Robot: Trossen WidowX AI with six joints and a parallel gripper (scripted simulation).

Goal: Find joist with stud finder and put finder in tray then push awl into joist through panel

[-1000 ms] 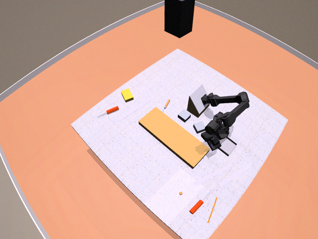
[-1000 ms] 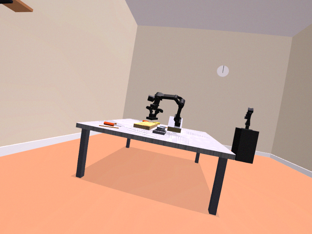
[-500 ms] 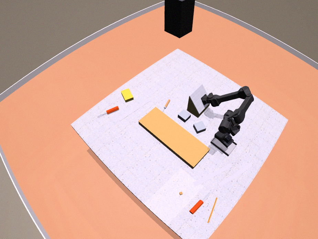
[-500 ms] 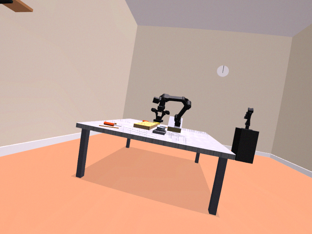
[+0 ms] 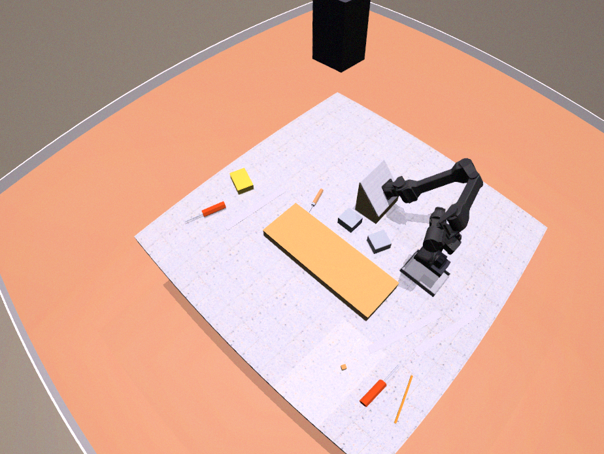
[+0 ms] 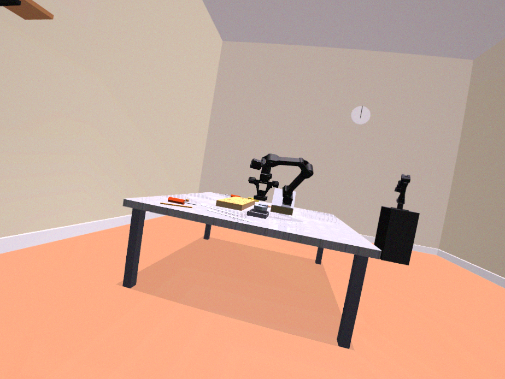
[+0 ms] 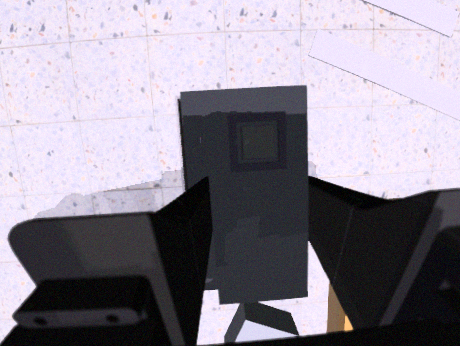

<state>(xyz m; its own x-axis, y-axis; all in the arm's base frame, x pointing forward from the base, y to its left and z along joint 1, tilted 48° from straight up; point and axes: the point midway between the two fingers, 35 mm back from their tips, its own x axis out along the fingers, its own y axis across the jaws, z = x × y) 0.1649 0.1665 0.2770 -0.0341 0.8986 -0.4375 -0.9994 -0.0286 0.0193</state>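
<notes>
My gripper tip is now 110 mm above the grey tray and 10 mm to the left of it. Round my gripper tip: stud finder (20 mm above, 10 mm to the left); then tiny orange cube (480 mm ahead, 120 mm below, 10 mm to the right); then pencil (430 mm ahead, 220 mm to the left, 120 mm below).
</notes>
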